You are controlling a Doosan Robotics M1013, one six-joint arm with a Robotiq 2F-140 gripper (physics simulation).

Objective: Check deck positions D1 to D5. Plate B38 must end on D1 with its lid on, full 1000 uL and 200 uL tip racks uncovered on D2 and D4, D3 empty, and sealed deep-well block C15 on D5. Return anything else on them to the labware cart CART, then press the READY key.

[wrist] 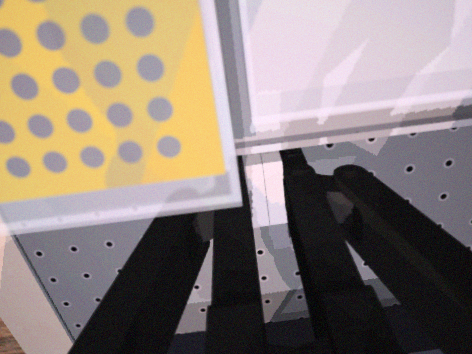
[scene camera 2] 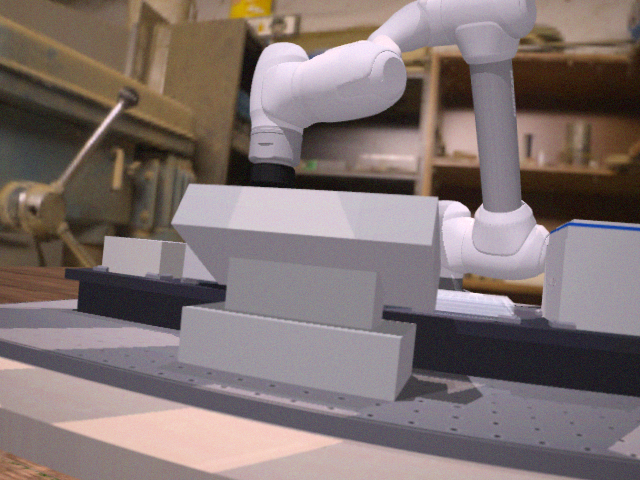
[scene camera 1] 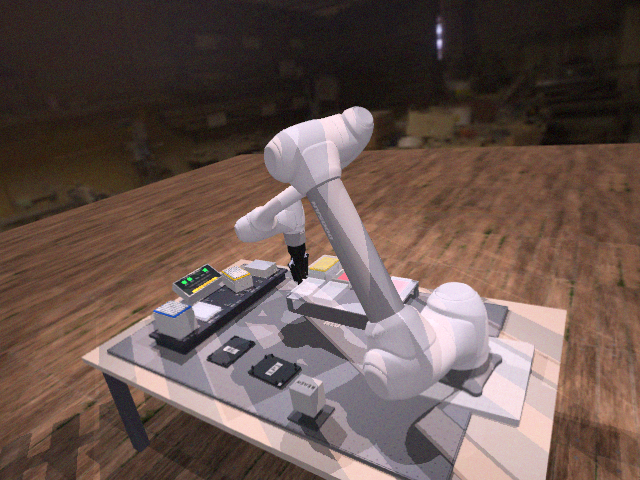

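Pixels of known places: arm's base, origin of its link: (scene camera 1: pixel 461 367).
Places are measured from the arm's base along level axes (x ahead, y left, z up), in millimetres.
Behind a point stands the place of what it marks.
My gripper (scene camera 1: pixel 298 278) (wrist: pixel 263 164) {x 761, y -103, z -8 mm} is shut and empty. It hangs low at the near-left edge of the cart tray (scene camera 1: pixel 330 312) {x 555, y -44, z -8 mm}, between the tray and the dark deck rail (scene camera 1: pixel 243 305) {x 890, y 125, z 15 mm}. On the rail, from near to far, stand a blue-rimmed tip rack (scene camera 1: pixel 173 317) {x 871, y 428, z 133 mm} (scene camera 2: pixel 594 273) {x 997, y 394, z 92 mm}, a flat white plate (scene camera 1: pixel 207 310) {x 925, y 269, z 58 mm} (scene camera 2: pixel 472 302) {x 1014, y 292, z 56 mm}, a bare slot, a yellow-rimmed tip rack (scene camera 1: pixel 236 277) {x 965, y 81, z 108 mm} and a grey block (scene camera 1: pixel 260 268) {x 984, y -65, z 81 mm} (scene camera 2: pixel 142 255) {x 1074, y -63, z 66 mm}. In the wrist view a yellow rack with grey holes (wrist: pixel 95 95) {x 700, y -146, z 123 mm} (scene camera 1: pixel 324 263) {x 680, y -176, z 123 mm} and a white lidded plate (wrist: pixel 343 57) {x 701, y -86, z 77 mm} lie just beyond the fingertips. In scene camera 2 the fingers are hidden behind the panel.
A sloped panel with green lights (scene camera 1: pixel 197 281) {x 1103, y 190, z 106 mm} (scene camera 2: pixel 310 248) {x 1155, y 197, z 90 mm} stands beside the rail. Two black flat items (scene camera 1: pixel 230 350) {x 696, y 339, z 2 mm} (scene camera 1: pixel 274 370) {x 478, y 323, z 2 mm} and a white labelled box on a stand (scene camera 1: pixel 307 395) {x 230, y 409, z 94 mm} sit near the front edge. The arm's base (scene camera 1: pixel 439 341) fills the right side.
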